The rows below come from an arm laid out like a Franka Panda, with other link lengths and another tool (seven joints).
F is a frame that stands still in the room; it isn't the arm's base.
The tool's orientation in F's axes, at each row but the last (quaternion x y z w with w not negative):
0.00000, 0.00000, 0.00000, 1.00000
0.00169, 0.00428, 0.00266, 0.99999
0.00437, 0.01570, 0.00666, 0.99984
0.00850, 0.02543, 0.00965, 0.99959
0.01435, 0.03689, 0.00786, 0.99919
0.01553, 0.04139, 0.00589, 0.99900
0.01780, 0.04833, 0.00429, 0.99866
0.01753, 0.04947, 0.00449, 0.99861
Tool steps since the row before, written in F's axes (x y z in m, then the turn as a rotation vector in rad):
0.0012, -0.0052, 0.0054, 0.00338, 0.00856, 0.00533
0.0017, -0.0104, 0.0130, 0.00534, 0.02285, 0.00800
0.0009, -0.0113, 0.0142, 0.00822, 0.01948, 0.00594
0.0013, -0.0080, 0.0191, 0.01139, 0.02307, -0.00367
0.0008, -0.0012, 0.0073, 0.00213, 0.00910, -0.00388
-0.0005, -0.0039, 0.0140, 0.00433, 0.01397, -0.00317
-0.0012, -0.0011, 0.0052, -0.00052, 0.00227, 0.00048
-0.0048, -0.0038, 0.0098, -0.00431, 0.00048, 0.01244
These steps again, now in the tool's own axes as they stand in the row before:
0.0012, -0.0052, 0.0054, 0.00338, 0.00856, 0.00533
0.0015, -0.0104, 0.0130, 0.00539, 0.02285, 0.00797
0.0003, -0.0112, 0.0143, 0.00829, 0.01942, 0.00603
0.0002, -0.0077, 0.0193, 0.01201, 0.02278, -0.00346
0.0002, -0.0010, 0.0074, 0.00256, 0.00895, -0.00397
-0.0017, -0.0035, 0.0140, 0.00476, 0.01382, -0.00323
-0.0017, -0.0009, 0.0051, -0.00054, 0.00229, 0.00035
-0.0058, -0.0034, 0.0094, -0.00551, 0.00095, 0.01193

